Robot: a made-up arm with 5 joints.
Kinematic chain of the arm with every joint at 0, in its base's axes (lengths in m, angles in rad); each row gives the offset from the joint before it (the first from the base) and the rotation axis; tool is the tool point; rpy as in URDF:
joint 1: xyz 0 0 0.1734 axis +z
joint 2: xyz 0 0 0 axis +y
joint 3: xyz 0.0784 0 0.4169 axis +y
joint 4: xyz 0.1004 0 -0.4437 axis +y
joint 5: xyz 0.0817 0 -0.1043 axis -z
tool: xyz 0 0 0 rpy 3.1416 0 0
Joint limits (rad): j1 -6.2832..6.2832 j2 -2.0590..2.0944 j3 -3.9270..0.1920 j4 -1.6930..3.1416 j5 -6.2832..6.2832
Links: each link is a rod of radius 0.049 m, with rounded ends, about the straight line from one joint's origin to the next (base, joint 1, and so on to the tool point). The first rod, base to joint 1, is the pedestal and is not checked.
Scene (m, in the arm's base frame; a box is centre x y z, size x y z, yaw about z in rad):
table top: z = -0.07
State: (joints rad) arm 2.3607 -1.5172 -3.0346 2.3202 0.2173
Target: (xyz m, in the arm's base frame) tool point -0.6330 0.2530 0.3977
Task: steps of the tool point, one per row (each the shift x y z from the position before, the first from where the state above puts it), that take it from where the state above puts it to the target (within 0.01 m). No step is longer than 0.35 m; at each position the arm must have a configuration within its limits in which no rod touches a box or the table.
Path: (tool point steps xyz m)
1: -0.0643 0.1205 0.2861
2: -0.1529 0.1715 0.2148
3: -0.2203 0.1870 0.1113
4: -0.2525 0.1682 -0.0068
5: -0.2417 0.1229 -0.1192
6: -0.1890 0.0640 -0.2068
7: -0.1046 0.0059 -0.2561

